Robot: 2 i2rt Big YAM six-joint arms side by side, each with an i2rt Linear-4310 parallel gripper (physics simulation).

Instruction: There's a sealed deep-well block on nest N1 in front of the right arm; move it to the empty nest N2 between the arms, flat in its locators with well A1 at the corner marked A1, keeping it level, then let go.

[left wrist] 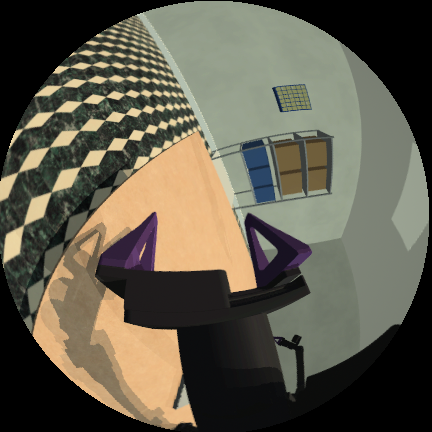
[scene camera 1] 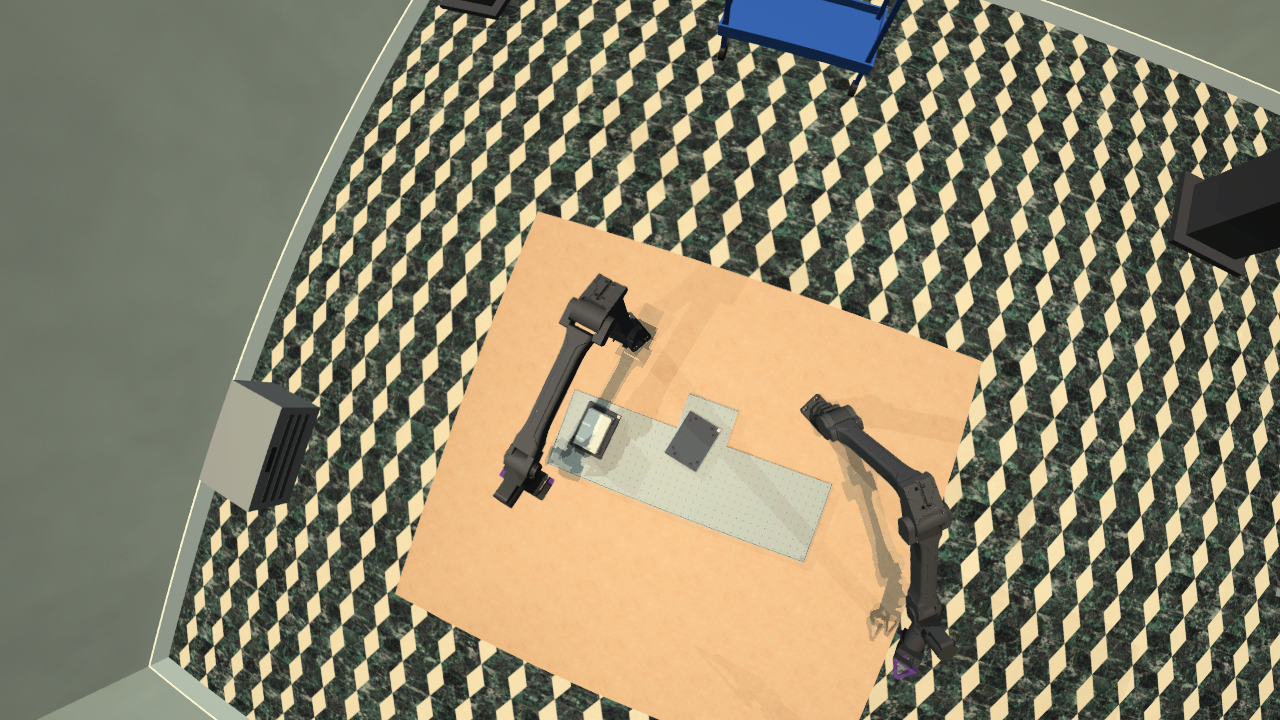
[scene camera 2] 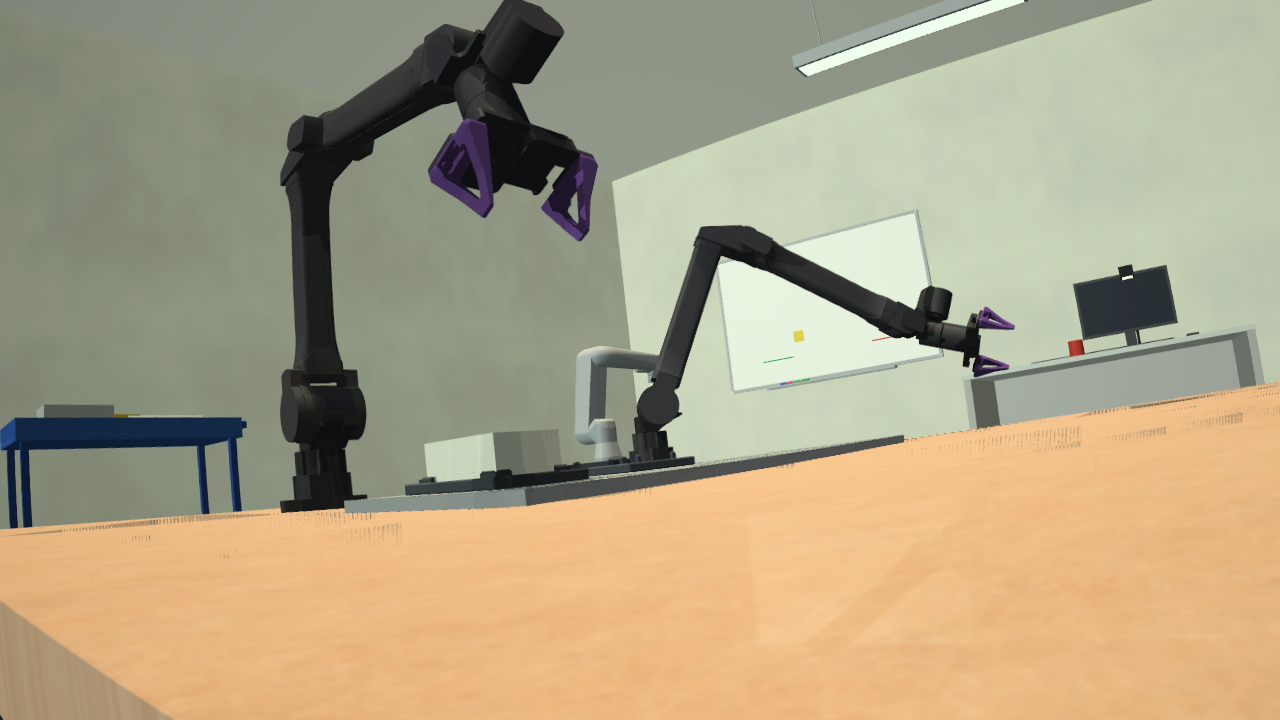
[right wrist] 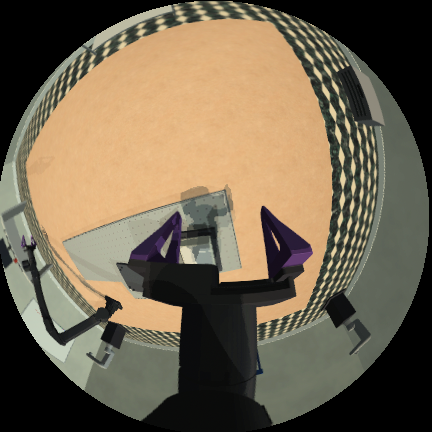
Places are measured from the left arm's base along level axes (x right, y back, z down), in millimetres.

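Where they show: left gripper, between the fingertips: (left wrist: 202, 216) (scene camera 1: 898, 667) (scene camera 2: 1011, 347) (right wrist: 26, 235); right gripper, between the fingertips: (scene camera 2: 538, 224) (right wrist: 219, 211); left arm's base, origin of its link: (scene camera 1: 820, 414) (right wrist: 113, 301); right arm's base, origin of its link: (scene camera 1: 631, 332) (scene camera 2: 324, 508).
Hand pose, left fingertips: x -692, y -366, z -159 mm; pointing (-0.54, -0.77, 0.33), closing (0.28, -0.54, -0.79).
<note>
Things, the pixels of their top centre, and the offset from my left fingertips. "spot": a spot on its surface instead. Level surfaces: height alone.
- sealed deep-well block, centre of its top: (scene camera 2: 488, 436) (right wrist: 198, 262) (scene camera 1: 592, 431) dy -234, dx +1159, dz +92 mm
- dark nest N1, a spot on its surface: (scene camera 2: 541, 480) spot: dy -311, dx +1130, dz +142 mm
- Nest N2, centre of its top: (scene camera 2: 623, 456) (scene camera 1: 692, 441) (right wrist: 132, 281) dy -12, dx +915, dz +124 mm
- wooden table, height of its surface: dz +159 mm
The sealed deep-well block (scene camera 1: 593, 428) (scene camera 2: 460, 457) (right wrist: 201, 254), pale and box-shaped, sits on the dark nest N1 (scene camera 1: 612, 438) (scene camera 2: 541, 480) (right wrist: 217, 250) and looks level. Nest N2 (scene camera 1: 692, 440) (right wrist: 130, 277), a dark flat plate, is empty. In the right wrist view my right gripper's palm hides part of the block. My right gripper (scene camera 1: 528, 479) (scene camera 2: 534, 226) (right wrist: 219, 211) is open and empty, high above the table and beyond the block's lower-left side in scene camera 1. My left gripper (scene camera 1: 905, 666) (scene camera 2: 1009, 345) (left wrist: 202, 216) is open and empty, far from both nests. The A1 mark is too small to read.
Both nests stand on a pale perforated baseplate (scene camera 1: 751, 505) (right wrist: 100, 255) on the wooden table (scene camera 1: 572, 591) (scene camera 2: 626, 608). The right arm (scene camera 1: 553, 394) reaches past nest N1's left side in scene camera 1. The left arm (scene camera 1: 923, 564) reaches along the table's right edge.
</note>
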